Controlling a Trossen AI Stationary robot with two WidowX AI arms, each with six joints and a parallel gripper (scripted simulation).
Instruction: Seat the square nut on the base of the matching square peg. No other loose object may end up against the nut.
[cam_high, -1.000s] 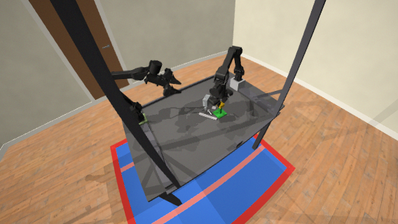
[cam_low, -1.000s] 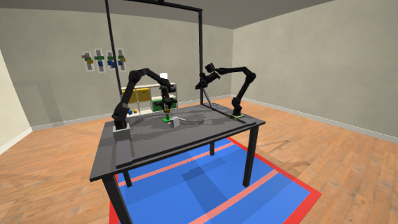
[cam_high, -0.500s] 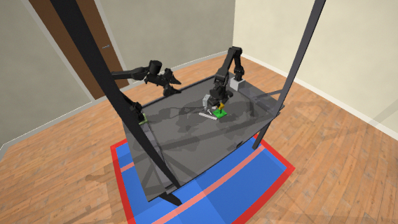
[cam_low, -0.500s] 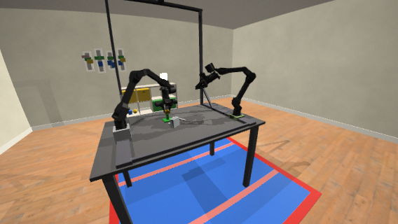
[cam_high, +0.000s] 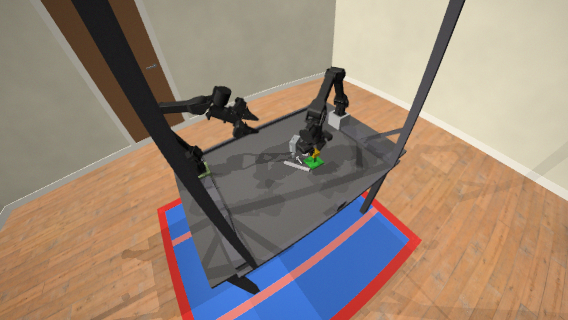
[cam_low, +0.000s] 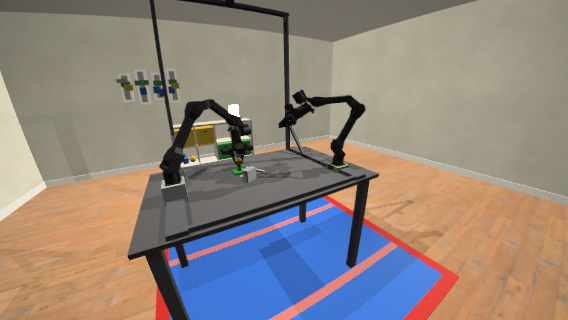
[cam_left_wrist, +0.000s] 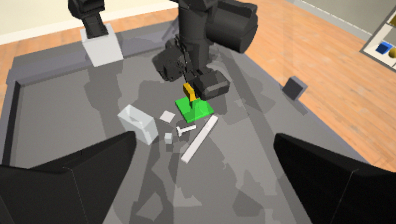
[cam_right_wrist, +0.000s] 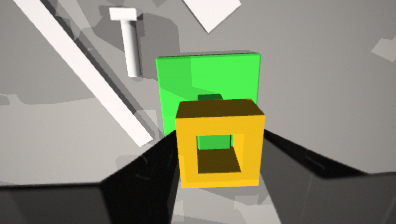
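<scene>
My right gripper is now 90 mm above the flat white tile, 80 mm short of it and 10 mm to the right of it. Round my right hand: long white bar 100 mm to the left, 90 mm below, 20 mm ahead; then white t-shaped bolt 90 mm below, 60 mm to the left, 50 mm ahead; then small grey cube 90 mm ahead, 80 mm to the left, 80 mm below.
</scene>
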